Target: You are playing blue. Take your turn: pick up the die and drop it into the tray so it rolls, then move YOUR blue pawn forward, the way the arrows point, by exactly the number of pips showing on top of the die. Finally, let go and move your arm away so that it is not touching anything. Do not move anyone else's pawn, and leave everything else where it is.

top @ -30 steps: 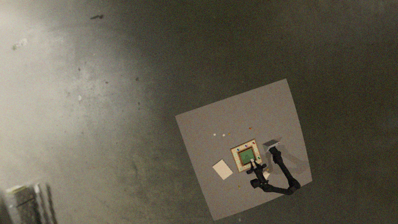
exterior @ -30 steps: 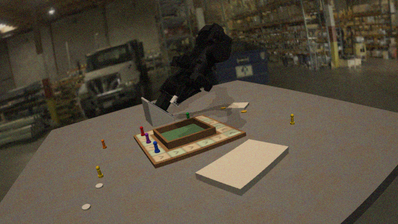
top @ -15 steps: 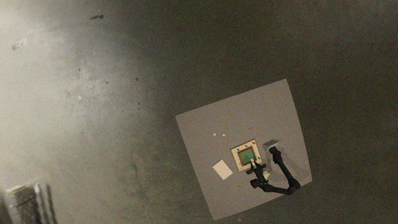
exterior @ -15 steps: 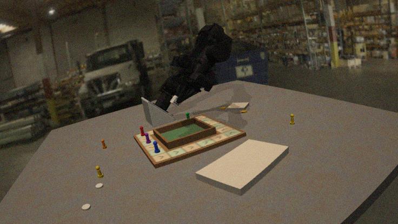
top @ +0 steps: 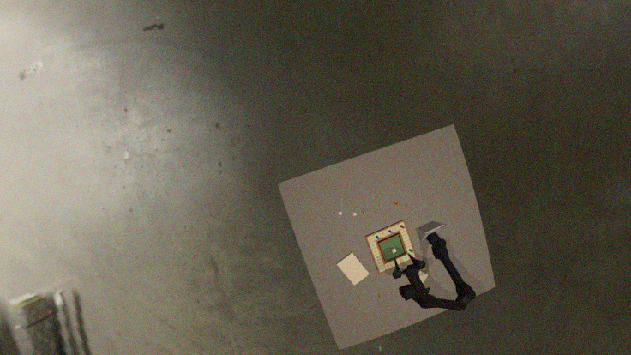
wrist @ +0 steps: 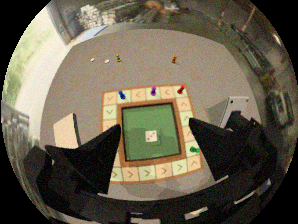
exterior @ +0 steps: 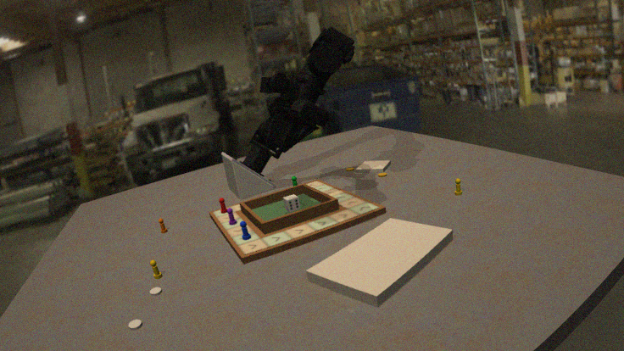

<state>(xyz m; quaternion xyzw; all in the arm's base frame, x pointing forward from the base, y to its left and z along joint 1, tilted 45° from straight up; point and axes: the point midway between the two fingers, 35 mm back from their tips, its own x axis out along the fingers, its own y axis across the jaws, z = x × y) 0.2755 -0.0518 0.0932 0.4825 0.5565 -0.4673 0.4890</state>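
The blue pawn is 80 mm ahead of my gripper tip, 100 mm to the right of it and 120 mm below it. Round my gripper tip: green pawn: 120 mm behind, 60 mm to the left, 120 mm below; purple pawn: 10 mm behind, 110 mm to the right, 120 mm below; white die: 10 mm to the left, 120 mm below.
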